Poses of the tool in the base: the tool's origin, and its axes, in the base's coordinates. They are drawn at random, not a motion.
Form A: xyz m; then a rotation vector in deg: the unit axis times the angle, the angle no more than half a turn.
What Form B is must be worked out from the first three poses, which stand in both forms.
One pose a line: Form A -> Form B
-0.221, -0.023, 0.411, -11.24, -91.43, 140.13 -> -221, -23, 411, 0.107, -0.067, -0.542, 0.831
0.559, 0.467, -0.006, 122.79, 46.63, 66.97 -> 559, 467, -6, 0.280, 0.799, 0.304, 0.436
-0.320, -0.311, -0.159, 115.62, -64.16, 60.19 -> -320, -311, -159, 0.298, 0.760, -0.422, 0.395
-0.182, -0.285, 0.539, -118.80, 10.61, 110.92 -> -182, -285, 539, 0.149, -0.721, 0.064, 0.673
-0.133, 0.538, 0.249, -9.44, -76.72, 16.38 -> -133, 538, 249, 0.772, -0.076, -0.618, 0.132
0.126, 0.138, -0.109, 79.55, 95.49, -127.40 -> 126, 138, -109, 0.018, 0.447, 0.536, -0.716
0.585, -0.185, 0.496, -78.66, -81.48, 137.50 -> 585, -185, 496, 0.016, -0.442, -0.457, 0.772
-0.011, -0.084, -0.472, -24.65, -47.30, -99.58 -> -11, -84, -472, 0.552, -0.182, -0.349, -0.735
